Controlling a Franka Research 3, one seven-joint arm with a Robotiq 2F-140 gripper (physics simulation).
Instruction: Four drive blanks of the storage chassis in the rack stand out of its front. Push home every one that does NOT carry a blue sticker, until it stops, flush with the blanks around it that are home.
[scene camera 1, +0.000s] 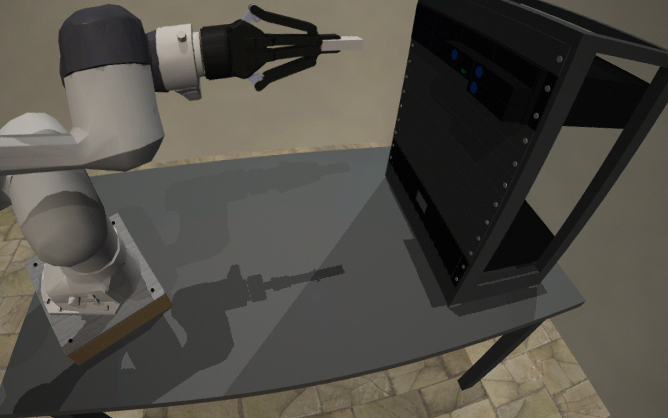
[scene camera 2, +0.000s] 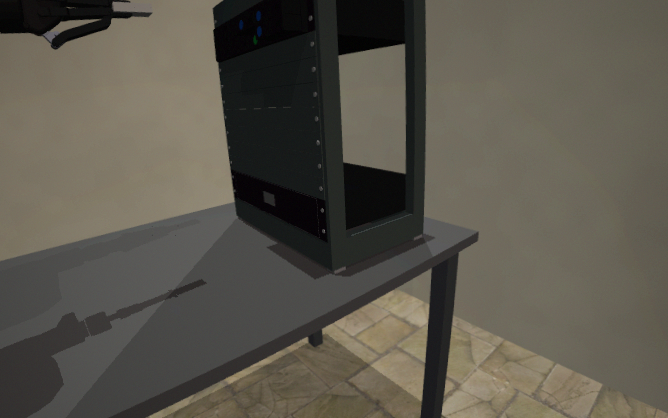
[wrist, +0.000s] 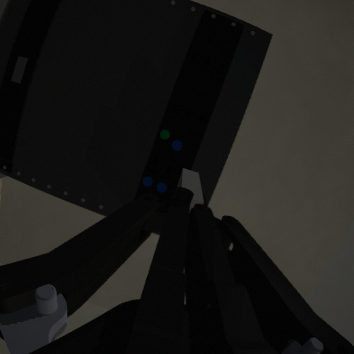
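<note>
The black storage chassis (scene camera 1: 434, 31) (scene camera 2: 227, 47) (wrist: 202, 85) sits near the top of the rack (scene camera 1: 532, 165) (scene camera 2: 330, 150) (wrist: 242, 75). Its front carries three blue stickers, one of them a blue sticker (scene camera 1: 454, 54) (scene camera 2: 241, 24) (wrist: 177, 145), and a green sticker (scene camera 1: 463, 71) (scene camera 2: 255, 39) (wrist: 165, 134). A dark section (scene camera 1: 515, 102) at the chassis's near end stands out of the front. The dark blanks' edges are hard to tell, so which stand out is unclear. My gripper (scene camera 1: 342, 44) (scene camera 2: 132, 9) (wrist: 185, 182) is shut and empty, with pale tips, apart from the chassis front.
The rack stands on the grey table (scene camera 1: 300, 350) (scene camera 2: 200, 325). A black lower panel (scene camera 1: 442, 232) (scene camera 2: 295, 210) with a light grey label is near the rack's foot. The rack's posts and side screws frame the front. The arm's base plate (scene camera 1: 135, 270) is at the table's other end.
</note>
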